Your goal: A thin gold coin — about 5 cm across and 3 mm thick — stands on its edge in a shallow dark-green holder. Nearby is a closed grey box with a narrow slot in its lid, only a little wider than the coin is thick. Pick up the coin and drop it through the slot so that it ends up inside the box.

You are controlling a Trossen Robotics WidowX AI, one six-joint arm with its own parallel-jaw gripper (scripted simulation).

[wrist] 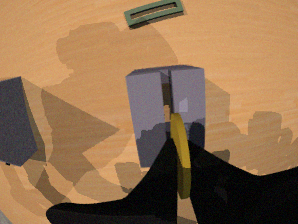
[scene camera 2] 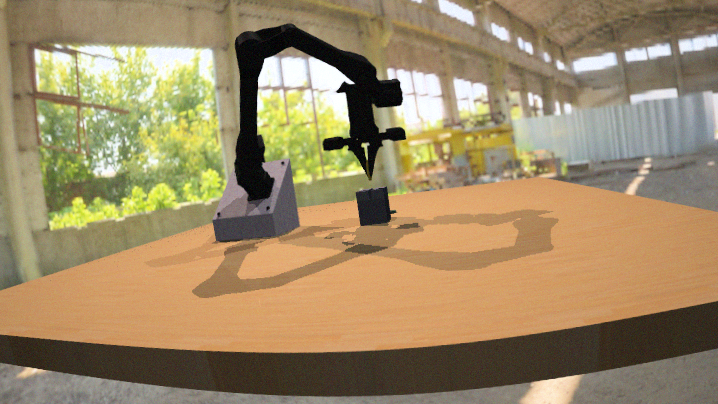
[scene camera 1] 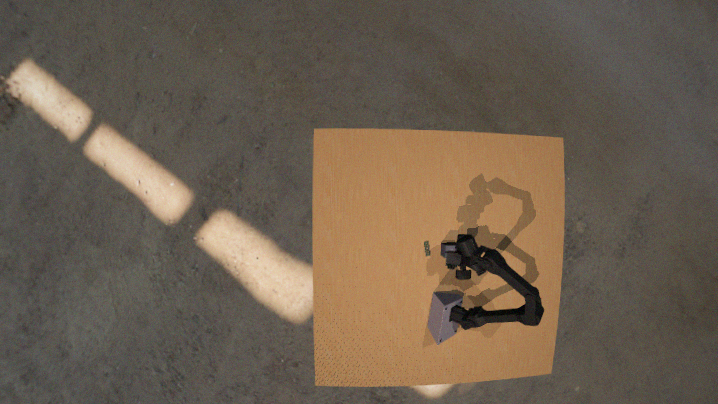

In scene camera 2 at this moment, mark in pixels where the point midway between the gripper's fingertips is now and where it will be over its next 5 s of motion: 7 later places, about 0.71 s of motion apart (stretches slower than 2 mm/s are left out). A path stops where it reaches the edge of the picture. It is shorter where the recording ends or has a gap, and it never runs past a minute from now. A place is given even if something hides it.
My gripper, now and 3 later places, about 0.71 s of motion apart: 369, 176; 370, 179; 370, 184; 366, 159
